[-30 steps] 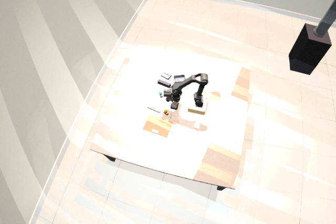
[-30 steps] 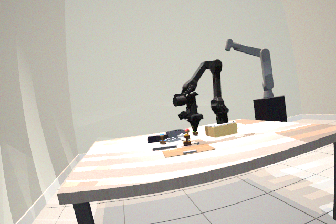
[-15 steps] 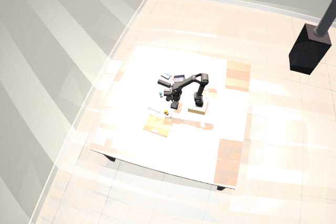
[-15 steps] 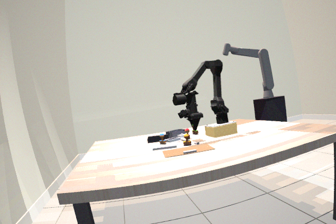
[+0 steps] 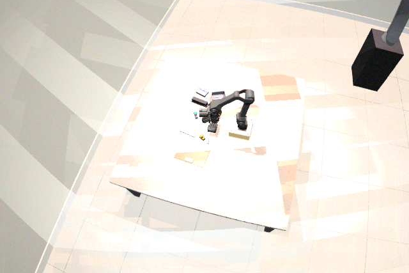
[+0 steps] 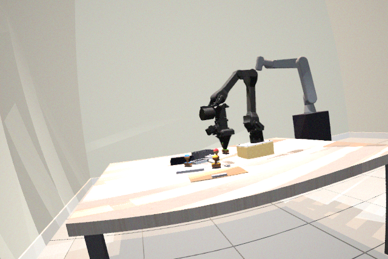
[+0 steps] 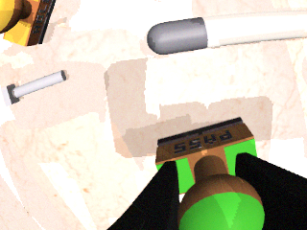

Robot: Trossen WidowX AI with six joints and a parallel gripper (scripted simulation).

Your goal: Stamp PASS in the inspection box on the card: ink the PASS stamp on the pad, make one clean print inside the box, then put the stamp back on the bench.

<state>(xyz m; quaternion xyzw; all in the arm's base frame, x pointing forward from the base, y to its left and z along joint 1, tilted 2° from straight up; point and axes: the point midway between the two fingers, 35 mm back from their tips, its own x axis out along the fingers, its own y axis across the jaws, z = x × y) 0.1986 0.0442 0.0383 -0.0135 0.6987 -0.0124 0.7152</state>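
My gripper tip is now 110 mm short of the dark ink pad, 150 mm to the left of it and 70 mm above it. Also, from my gripper tip: green-knobbed stamp: right at my gripper tip; marker: 50 mm ahead, 30 mm to the right, 60 mm below; thin pin: 30 mm ahead, 110 mm to the left, 70 mm below.
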